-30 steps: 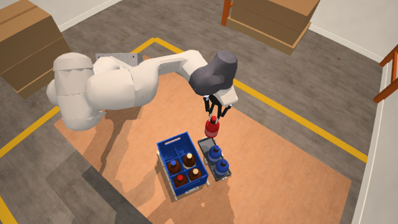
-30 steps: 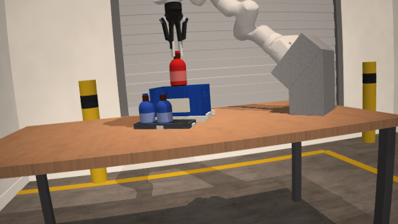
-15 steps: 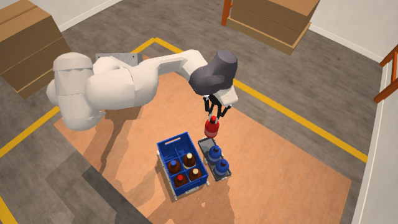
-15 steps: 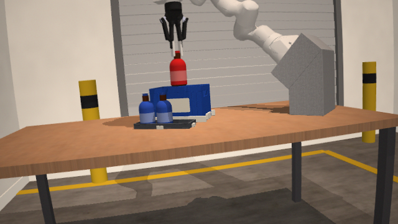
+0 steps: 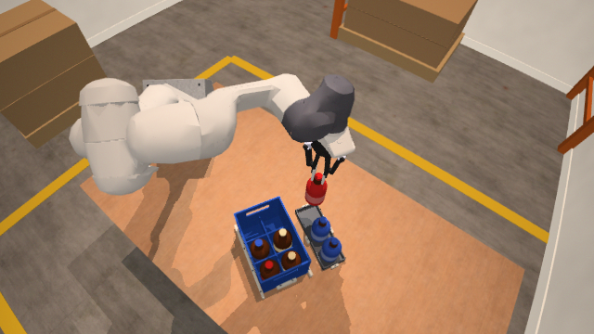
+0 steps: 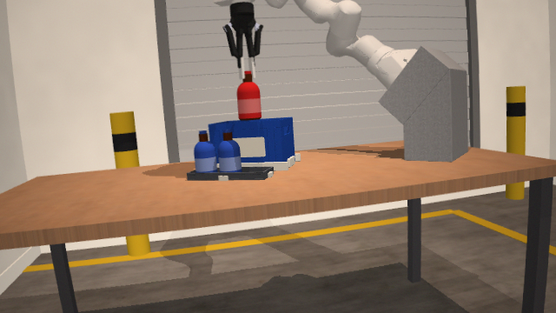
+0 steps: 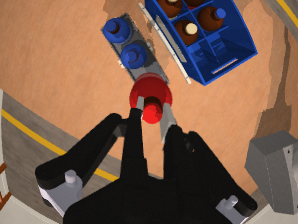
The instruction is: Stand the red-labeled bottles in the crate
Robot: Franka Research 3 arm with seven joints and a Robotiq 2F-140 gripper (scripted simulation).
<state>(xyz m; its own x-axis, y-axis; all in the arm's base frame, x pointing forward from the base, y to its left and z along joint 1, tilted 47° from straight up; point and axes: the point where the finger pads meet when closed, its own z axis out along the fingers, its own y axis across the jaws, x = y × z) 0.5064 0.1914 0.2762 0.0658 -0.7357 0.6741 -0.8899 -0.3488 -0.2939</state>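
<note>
Now: the red-labeled bottle 90 mm below my hand. Round my hand: tray: 70 mm ahead, 60 mm to the right, 340 mm below; blue crate: 70 mm behind, 210 mm to the right, 270 mm below.
</note>
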